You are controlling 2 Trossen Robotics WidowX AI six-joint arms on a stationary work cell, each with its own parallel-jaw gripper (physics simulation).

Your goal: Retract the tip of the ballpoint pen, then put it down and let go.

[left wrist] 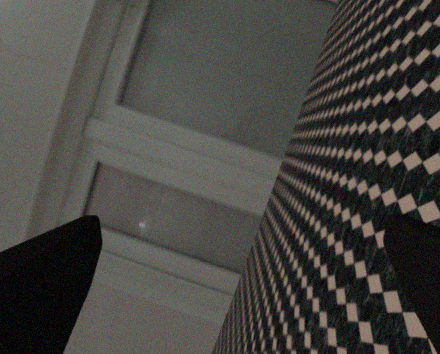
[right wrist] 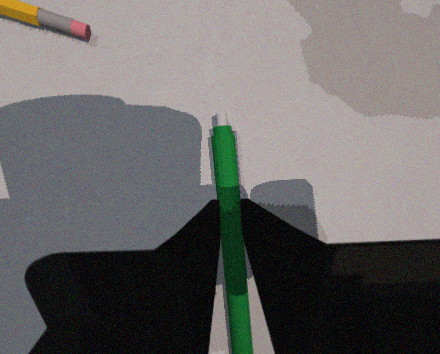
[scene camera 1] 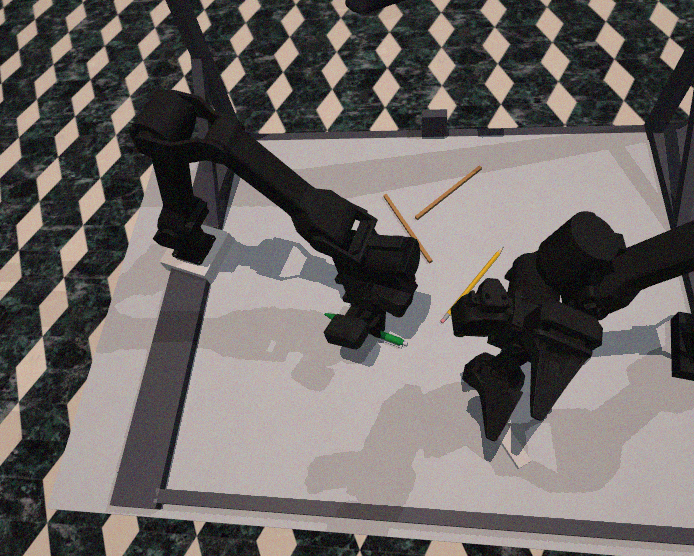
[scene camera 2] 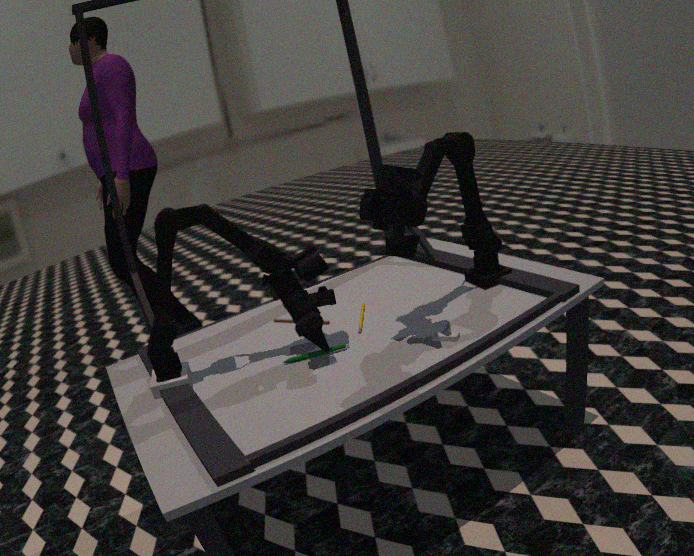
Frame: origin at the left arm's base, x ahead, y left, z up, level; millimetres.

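Where they show: left gripper, between the fingertips: (left wrist: pixel 245 230) (scene camera 1: pixel 512 430) (scene camera 2: pixel 419 212); right gripper, between the fingertips: (right wrist: pixel 229 207) (scene camera 1: pixel 379 333) (scene camera 2: pixel 327 350); left arm's base, origin of its link: (scene camera 2: pixel 487 269); right arm's base, origin of its link: (scene camera 1: pixel 194 246) (scene camera 2: pixel 169 373).
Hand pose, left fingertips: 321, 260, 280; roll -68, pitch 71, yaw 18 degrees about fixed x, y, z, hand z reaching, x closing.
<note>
Each offset is from my left fingertips to the centre of the thing, as dx, dy, dz. Level surfaces: height alone.
The green ballpoint pen @(+221, -188, -305) (scene camera 1: pixel 393 338) (scene camera 2: pixel 301 357) (right wrist: pixel 225 160) lies lengthwise between the right fingers, at or very close to the table top @(dz -310) (scene camera 1: pixel 260 417). Its pale push-button end points right in scene camera 1 and up in the right wrist view. Its pointed end is partly behind the gripper in scene camera 1 and out of the right wrist view, so I cannot tell whether the writing tip is out. My right gripper (scene camera 2: pixel 326 349) (right wrist: pixel 229 207) is shut on the pen, a fingertip on each side of the barrel. My left gripper (scene camera 1: pixel 516 428) (left wrist: pixel 245 230) is open and empty, well away from the pen.
A yellow pencil @(+50, -314, -307) (scene camera 1: pixel 475 282) (scene camera 2: pixel 362 318) (right wrist: pixel 20 12) lies between the two arms. Two brown sticks @(+189, -409, -307) (scene camera 1: pixel 408 228) @(+124, -503, -307) (scene camera 1: pixel 448 192) lie behind the right gripper. Dark frame bars edge the table. A person in purple (scene camera 2: pixel 118 115) stands beyond the table.
</note>
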